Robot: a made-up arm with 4 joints.
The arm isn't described. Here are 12 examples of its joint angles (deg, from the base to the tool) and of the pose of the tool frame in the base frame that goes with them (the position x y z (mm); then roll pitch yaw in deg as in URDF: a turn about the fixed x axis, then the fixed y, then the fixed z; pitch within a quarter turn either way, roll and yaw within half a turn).
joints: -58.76 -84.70 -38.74 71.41
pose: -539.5 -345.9 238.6 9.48 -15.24 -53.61
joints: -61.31 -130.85 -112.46 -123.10
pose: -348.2 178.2 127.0 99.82 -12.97 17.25
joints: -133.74 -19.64 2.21 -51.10
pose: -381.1 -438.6 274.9 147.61 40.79 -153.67
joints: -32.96 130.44 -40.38 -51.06
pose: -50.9 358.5 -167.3 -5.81 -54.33 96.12
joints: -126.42 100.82 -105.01 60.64
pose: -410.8 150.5 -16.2 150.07 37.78 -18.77
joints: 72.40 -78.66 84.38 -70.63
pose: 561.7 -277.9 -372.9 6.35 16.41 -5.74
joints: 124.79 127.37 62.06 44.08
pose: 446.2 371.1 665.9 -93.24 -15.69 22.75
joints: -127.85 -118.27 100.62 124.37
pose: -361.1 171.9 743.0 69.02 -32.29 168.93
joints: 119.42 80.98 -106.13 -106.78
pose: 147.2 -93.4 443.7 163.57 30.65 -161.40
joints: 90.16 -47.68 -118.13 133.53
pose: 244.4 -254.4 -83.6 -97.77 18.66 158.41
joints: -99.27 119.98 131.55 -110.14
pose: -708.1 115.7 37.6 -49.25 11.92 -144.04
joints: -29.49 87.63 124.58 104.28
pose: -31.3 -134.8 -560.6 -119.64 44.84 -126.90
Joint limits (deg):
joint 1: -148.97..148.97
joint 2: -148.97..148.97
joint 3: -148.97..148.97
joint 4: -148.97..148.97
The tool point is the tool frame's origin. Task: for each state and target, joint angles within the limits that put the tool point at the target. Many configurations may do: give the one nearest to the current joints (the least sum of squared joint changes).
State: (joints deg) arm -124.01 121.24 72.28 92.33
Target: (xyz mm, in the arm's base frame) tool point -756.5 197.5 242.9
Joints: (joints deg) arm -122.74 107.84 68.17 80.02
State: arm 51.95 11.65 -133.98 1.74
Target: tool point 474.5 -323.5 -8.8
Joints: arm 46.81 59.25 -148.97 -21.76
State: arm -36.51 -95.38 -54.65 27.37
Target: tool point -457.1 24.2 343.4
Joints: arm -56.72 -106.81 -77.69 -3.92
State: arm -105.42 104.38 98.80 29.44
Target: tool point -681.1 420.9 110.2
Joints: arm -100.79 135.23 66.46 16.60
